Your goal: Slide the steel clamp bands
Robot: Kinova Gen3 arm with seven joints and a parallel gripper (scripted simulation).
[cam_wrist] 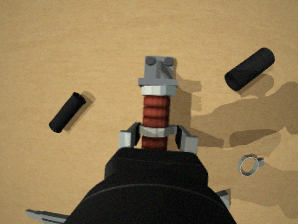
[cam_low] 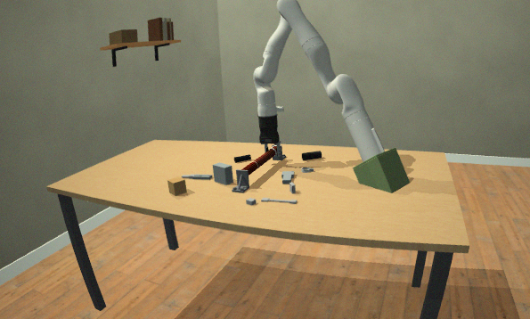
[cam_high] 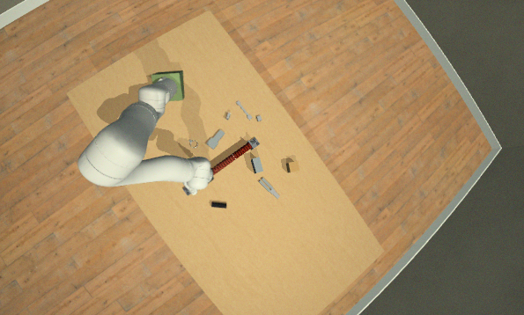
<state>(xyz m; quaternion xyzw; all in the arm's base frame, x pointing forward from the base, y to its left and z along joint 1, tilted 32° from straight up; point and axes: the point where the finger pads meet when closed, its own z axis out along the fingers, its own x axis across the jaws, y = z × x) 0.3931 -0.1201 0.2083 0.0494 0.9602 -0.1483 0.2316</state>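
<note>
My gripper is now 230 mm to the right of the grey block, 140 mm short of it and 20 mm above it. From my hand the other things lie so: wrench (390 mm to the left, 100 mm behind, 50 mm below); then wooden cube (350 mm to the left, 280 mm ahead, 30 mm below).
</note>
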